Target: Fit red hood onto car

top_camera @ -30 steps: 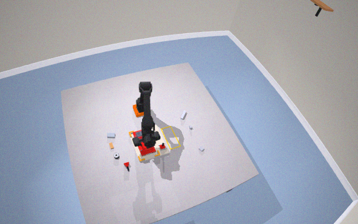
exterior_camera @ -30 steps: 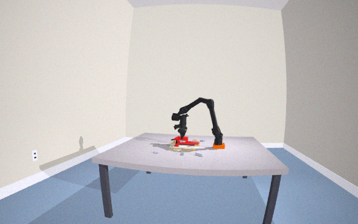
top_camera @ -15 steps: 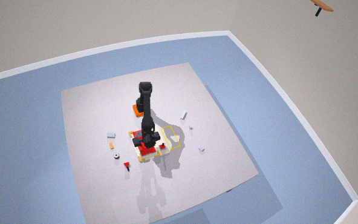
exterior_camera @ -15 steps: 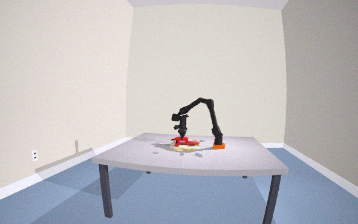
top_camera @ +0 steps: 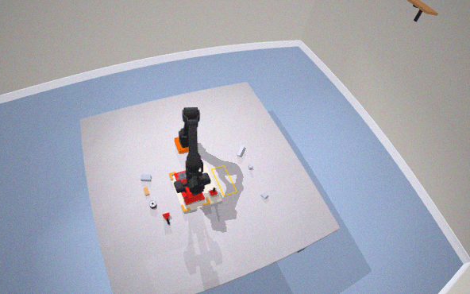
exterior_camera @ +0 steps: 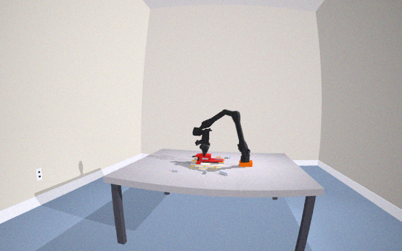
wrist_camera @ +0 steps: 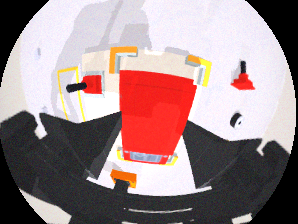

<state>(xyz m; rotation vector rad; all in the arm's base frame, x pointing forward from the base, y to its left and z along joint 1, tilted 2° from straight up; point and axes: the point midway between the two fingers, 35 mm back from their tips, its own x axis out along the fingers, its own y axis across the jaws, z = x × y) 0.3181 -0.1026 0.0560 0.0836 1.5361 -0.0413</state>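
The red hood lies 10 mm above my gripper tip. Round my gripper tip: cream jig board: 30 mm behind, 20 mm to the left, 40 mm below; wheel: 20 mm behind, 220 mm to the right, 40 mm below; black stem: 40 mm ahead, 120 mm to the left, 10 mm below.
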